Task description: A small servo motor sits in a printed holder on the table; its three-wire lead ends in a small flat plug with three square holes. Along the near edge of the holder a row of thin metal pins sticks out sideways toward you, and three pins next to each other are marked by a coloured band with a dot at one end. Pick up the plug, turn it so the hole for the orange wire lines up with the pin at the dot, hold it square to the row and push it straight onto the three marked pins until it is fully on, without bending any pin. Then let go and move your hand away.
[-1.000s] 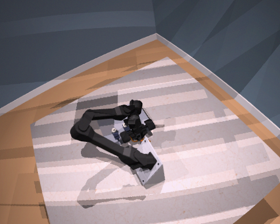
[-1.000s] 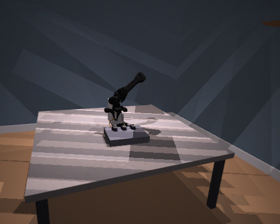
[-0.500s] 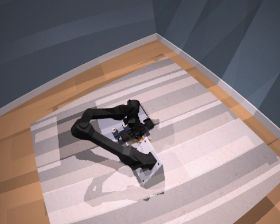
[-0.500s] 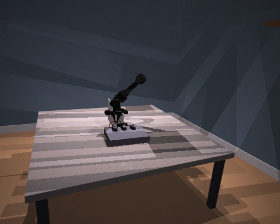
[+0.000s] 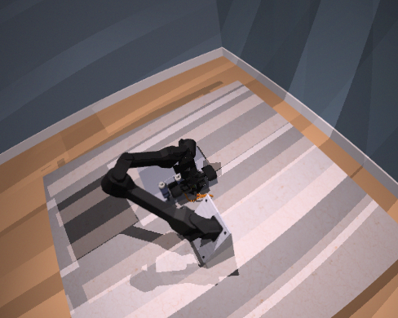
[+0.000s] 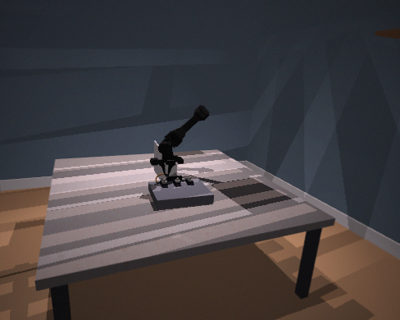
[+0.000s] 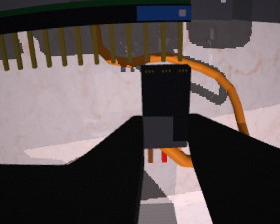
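My gripper tip is 5 cm short of the blue band. The rest, counted from my gripper tip: holder: 21 cm ahead, 4 cm below, 2 cm to the left.
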